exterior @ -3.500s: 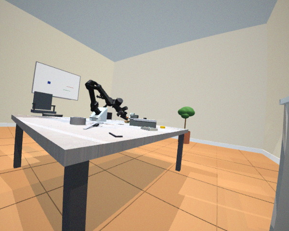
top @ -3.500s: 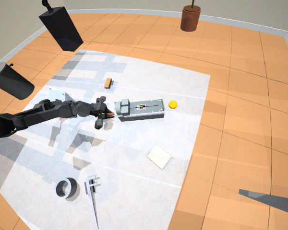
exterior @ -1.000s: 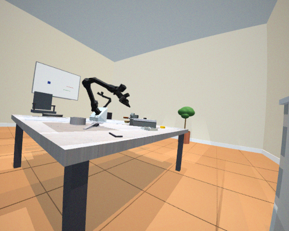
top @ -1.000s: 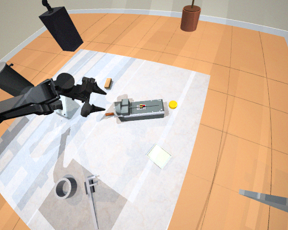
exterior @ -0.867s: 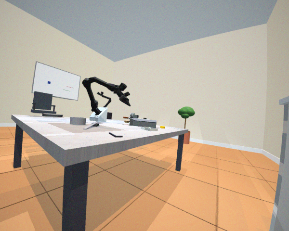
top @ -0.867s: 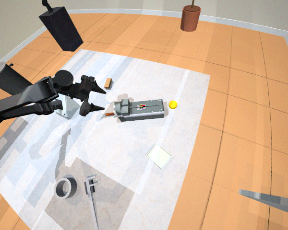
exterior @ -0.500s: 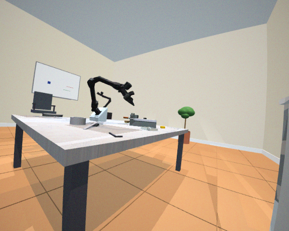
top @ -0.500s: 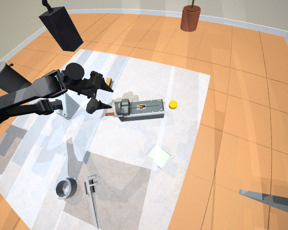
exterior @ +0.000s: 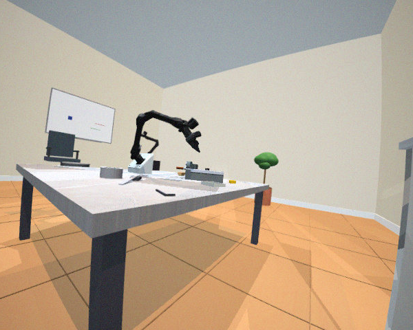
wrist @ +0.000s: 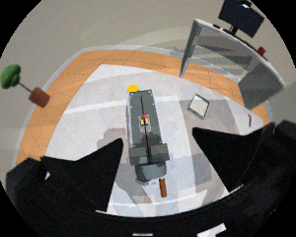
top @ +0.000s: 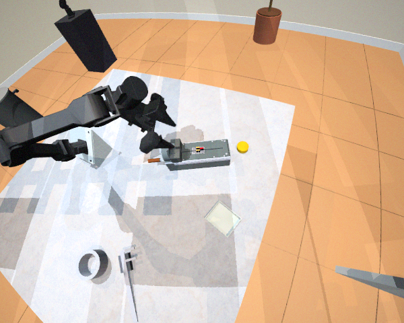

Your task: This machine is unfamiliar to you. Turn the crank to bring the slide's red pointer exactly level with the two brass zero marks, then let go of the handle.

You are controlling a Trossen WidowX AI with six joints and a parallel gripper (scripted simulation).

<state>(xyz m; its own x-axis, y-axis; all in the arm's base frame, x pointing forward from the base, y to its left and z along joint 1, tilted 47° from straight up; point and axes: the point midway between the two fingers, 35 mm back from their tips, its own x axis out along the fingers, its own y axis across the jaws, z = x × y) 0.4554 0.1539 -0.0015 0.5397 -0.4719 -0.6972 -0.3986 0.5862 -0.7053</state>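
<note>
Now: the orange-brown crank handle 10 cm behind my gripper tip, 6 cm to the right of it and 13 cm below it. Also, from my gripper tip: pale square tile 23 cm ahead, 17 cm to the right, 20 cm below; then red pointer 7 cm ahead, 4 cm to the left, 12 cm below; then yellow disc 21 cm ahead, 15 cm to the left, 19 cm below.
</note>
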